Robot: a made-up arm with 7 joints.
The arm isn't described. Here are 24 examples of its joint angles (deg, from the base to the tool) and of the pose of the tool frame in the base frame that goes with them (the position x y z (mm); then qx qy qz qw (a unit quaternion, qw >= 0)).
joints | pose
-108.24 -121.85 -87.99 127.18 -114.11 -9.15 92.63 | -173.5 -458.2 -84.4 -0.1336 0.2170 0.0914 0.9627
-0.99 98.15 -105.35 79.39 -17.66 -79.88 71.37 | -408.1 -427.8 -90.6 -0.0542 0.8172 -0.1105 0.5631
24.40 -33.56 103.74 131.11 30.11 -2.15 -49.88 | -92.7 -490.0 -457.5 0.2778 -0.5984 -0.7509 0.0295
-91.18 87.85 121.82 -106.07 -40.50 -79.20 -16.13 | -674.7 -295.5 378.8 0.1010 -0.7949 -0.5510 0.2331
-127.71 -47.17 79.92 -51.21 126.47 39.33 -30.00 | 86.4 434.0 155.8 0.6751 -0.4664 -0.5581 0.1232
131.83 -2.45 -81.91 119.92 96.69 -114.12 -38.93 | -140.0 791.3 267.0 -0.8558 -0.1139 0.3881 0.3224
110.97 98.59 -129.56 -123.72 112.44 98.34 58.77 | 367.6 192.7 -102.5 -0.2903 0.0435 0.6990 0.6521
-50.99 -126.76 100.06 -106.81 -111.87 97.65 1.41 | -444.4 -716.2 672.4 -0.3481 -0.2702 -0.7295 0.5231
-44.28 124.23 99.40 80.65 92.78 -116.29 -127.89 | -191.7 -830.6 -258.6 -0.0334 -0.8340 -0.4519 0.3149
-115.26 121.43 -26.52 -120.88 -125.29 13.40 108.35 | 285.7 -216.6 -62.4 0.0621 -0.2977 -0.0034 0.9526
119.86 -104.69 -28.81 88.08 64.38 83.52 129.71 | 84.7 -32.1 213.8 -0.1615 -0.7865 0.5419 0.2485
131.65 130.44 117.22 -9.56 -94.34 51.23 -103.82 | -68.8 1214.7 55.4 -0.8640 0.0968 0.0900 0.4858
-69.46 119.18 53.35 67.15 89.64 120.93 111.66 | 305.2 -244.4 124.3 0.3831 0.0374 0.7621 0.5207
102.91 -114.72 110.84 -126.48 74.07 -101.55 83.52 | -196.5 413.7 -120.4 -0.7999 -0.5363 -0.1887 0.1923
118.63 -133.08 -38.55 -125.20 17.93 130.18 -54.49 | -665.6 -106.4 -538.6 0.5646 0.7273 -0.1679 0.3524
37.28 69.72 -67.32 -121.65 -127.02 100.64 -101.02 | -140.2 -215.6 368.4 -0.2347 -0.0045 -0.2728 0.9330
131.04 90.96 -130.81 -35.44 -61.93 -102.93 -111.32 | -238.8 -263.7 -99.6 0.4209 -0.1539 0.2289 0.8642
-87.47 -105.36 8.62 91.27 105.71 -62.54 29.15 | -6.1 -234.2 1054.5 -0.5137 -0.1963 -0.0195 0.8349
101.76 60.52 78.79 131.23 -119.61 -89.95 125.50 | -128.5 617.3 -1071.0 0.2869 0.0311 0.9358 0.2023
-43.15 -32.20 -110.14 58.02 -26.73 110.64 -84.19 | -67.0 596.3 71.7 -0.6082 -0.2393 -0.7549 0.0546
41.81 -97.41 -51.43 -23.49 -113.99 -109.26 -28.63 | -445.6 373.3 50.9 -0.3441 -0.3073 -0.8815 0.1003
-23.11 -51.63 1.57 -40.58 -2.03 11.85 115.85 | -379.8 -1010.7 173.7 -0.4834 -0.5316 -0.0213 0.6952
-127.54 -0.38 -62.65 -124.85 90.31 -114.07 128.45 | 405.9 246.1 361.8 0.7778 -0.5493 0.0082 0.3054
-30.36 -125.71 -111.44 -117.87 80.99 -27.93 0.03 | 329.2 -398.8 297.1 0.4958 -0.7586 0.3195 0.2768
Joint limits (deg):
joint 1: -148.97..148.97
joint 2: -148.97..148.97
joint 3: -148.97..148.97
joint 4: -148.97..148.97
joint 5: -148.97..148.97
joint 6: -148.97..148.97
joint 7: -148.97..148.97
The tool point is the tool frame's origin. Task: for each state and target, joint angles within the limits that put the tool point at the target. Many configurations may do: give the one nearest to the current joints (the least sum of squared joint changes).
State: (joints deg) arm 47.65 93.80 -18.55 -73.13 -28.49 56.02 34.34
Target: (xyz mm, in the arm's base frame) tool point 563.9 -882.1 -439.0
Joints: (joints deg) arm 25.54 101.59 22.13 -69.65 -8.50 58.72 36.93
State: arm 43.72 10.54 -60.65 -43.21 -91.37 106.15 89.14
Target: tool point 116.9 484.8 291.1
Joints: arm 46.29 14.26 -51.79 -64.53 -75.46 124.46 88.07
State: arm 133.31 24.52 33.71 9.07 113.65 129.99 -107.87
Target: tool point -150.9 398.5 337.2
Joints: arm 139.90 32.49 59.45 29.84 120.76 148.97 -104.12
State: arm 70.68 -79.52 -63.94 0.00 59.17 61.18 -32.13
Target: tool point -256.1 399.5 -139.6
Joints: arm 66.96 -88.71 -97.90 -4.32 56.71 43.35 -36.10
